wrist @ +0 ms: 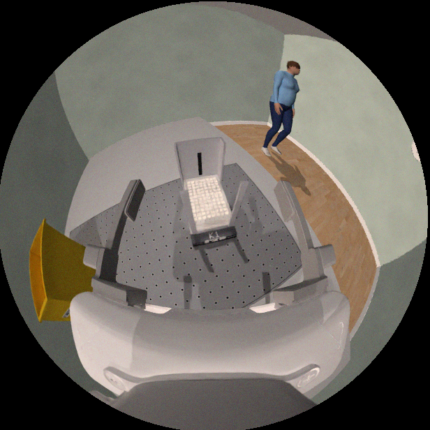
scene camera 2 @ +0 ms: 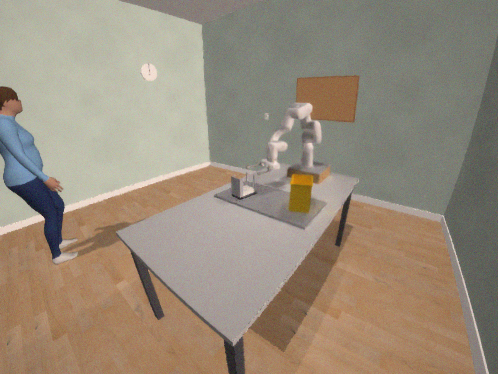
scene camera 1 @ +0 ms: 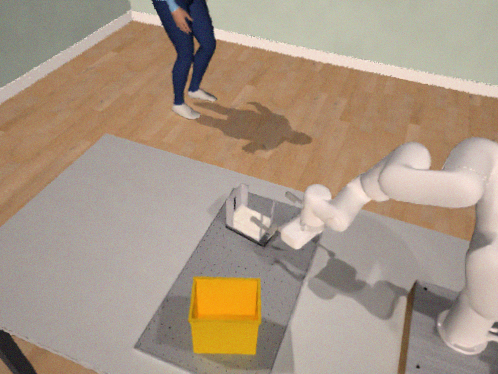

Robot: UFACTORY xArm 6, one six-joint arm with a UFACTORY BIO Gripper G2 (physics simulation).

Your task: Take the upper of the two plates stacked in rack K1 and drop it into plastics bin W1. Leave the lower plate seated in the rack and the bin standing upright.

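Note:
Rack K1 stands on the perforated board, with a tall slotted panel at one end and a black label strip at the other. A cream-white, gridded plate lies in it; the two stacked plates cannot be told apart. My gripper is open and empty. Its fingers are spread wide, above and to the robot's side of the rack, and appear one to each side of it in the wrist view. The yellow bin W1 stands upright.
The grey perforated board carries rack and bin at opposite ends. Thin upright posts rise at the rack's near end. A person stands on the floor beyond the table.

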